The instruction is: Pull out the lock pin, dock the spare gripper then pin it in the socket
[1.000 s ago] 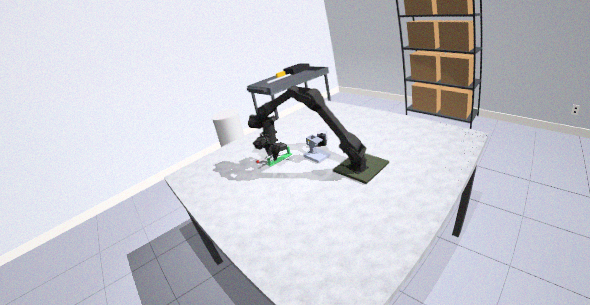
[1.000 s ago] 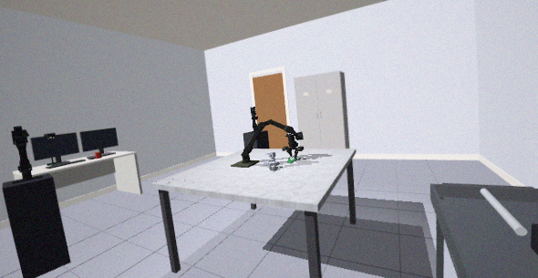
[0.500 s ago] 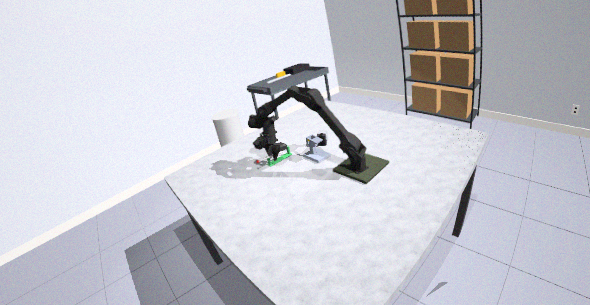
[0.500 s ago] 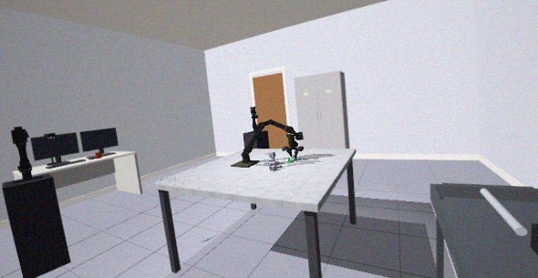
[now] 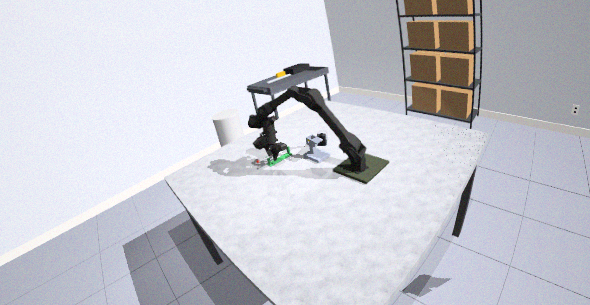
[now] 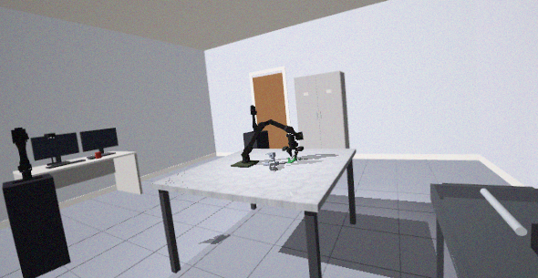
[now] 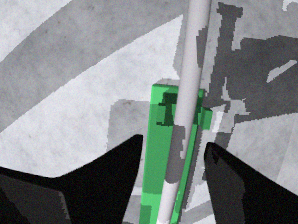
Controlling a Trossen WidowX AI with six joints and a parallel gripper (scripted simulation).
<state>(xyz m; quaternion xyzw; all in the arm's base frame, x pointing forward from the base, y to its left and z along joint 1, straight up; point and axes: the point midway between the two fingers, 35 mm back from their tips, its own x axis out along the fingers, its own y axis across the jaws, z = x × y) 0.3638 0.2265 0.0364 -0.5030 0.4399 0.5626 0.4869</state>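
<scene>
Right now the green holder is 4 cm to the right of my gripper tip. The rest, counted from my gripper tip: mount 18 cm to the right, 11 cm behind, 3 cm above; then spare gripper 30 cm to the right, 1 cm behind, 1 cm above.
</scene>
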